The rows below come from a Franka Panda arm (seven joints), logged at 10 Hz.
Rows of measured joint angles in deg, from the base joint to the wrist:
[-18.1, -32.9, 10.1, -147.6, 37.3, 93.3, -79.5]
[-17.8, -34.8, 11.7, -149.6, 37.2, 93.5, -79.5]
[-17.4, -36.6, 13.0, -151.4, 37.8, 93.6, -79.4]
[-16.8, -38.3, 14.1, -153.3, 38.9, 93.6, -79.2]
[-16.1, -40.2, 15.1, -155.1, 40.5, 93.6, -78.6]
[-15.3, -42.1, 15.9, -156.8, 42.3, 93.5, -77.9]
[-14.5, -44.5, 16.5, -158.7, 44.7, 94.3, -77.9]
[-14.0, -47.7, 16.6, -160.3, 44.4, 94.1, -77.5]
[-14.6, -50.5, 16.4, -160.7, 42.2, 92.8, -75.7]
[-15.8, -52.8, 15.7, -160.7, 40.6, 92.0, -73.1]
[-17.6, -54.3, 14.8, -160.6, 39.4, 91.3, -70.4]
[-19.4, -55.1, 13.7, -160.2, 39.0, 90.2, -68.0]
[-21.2, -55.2, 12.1, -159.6, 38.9, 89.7, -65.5]
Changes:
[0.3, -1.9, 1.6, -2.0, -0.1, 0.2, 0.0]
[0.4, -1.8, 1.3, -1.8, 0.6, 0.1, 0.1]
[0.6, -1.7, 1.1, -1.9, 1.1, 0.0, 0.2]
[0.7, -1.9, 1.0, -1.8, 1.6, 0.0, 0.6]
[0.8, -1.9, 0.8, -1.7, 1.8, -0.1, 0.7]
[0.8, -2.4, 0.6, -1.9, 2.4, 0.8, 0.0]
[0.5, -3.2, 0.1, -1.6, -0.3, -0.2, 0.4]
[-0.6, -2.8, -0.2, -0.4, -2.2, -1.3, 1.8]
[-1.2, -2.3, -0.7, 0.0, -1.6, -0.8, 2.6]
[-1.8, -1.5, -0.9, 0.1, -1.2, -0.7, 2.7]
[-1.8, -0.8, -1.1, 0.4, -0.4, -1.1, 2.4]
[-1.8, -0.1, -1.6, 0.6, -0.1, -0.5, 2.5]

